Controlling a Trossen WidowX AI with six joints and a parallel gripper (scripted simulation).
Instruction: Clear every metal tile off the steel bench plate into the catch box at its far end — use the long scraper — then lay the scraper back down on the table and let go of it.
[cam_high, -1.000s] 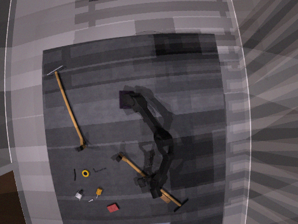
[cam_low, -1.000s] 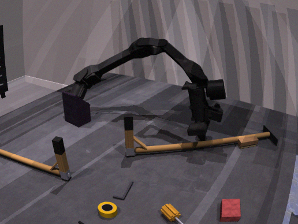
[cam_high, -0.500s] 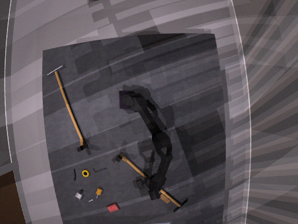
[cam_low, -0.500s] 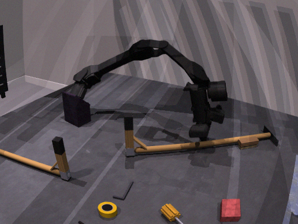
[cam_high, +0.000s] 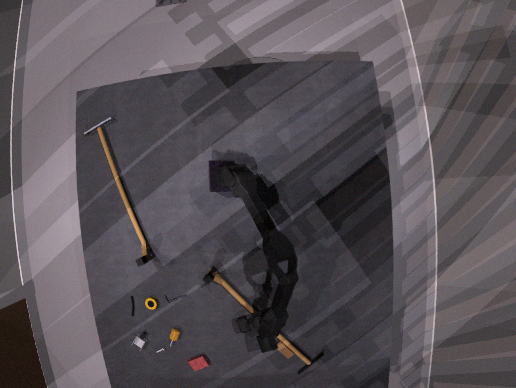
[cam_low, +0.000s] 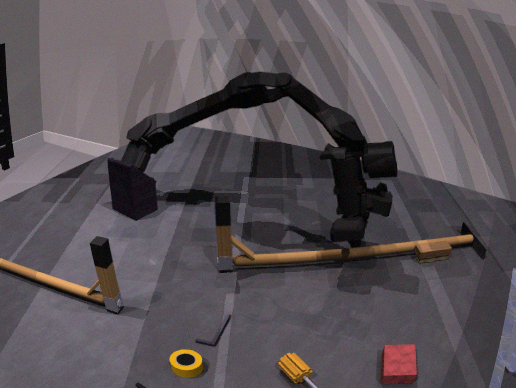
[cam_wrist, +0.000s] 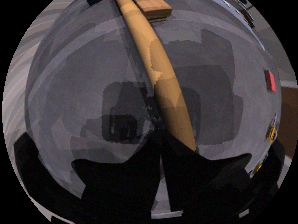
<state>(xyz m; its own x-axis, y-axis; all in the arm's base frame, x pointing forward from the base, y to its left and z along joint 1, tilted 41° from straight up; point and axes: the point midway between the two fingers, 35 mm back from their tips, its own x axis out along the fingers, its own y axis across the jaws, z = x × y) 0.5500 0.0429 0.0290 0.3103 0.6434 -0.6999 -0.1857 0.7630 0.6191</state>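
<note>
The long wooden-handled scraper is 50 mm above my gripper tip, 20 mm ahead of it and 10 mm to the right of it. Round my gripper tip: yellow-handled tool 380 mm to the right, 50 mm ahead; then wooden block 170 mm ahead, 60 mm to the left; then red block 310 mm to the right, 190 mm ahead.
</note>
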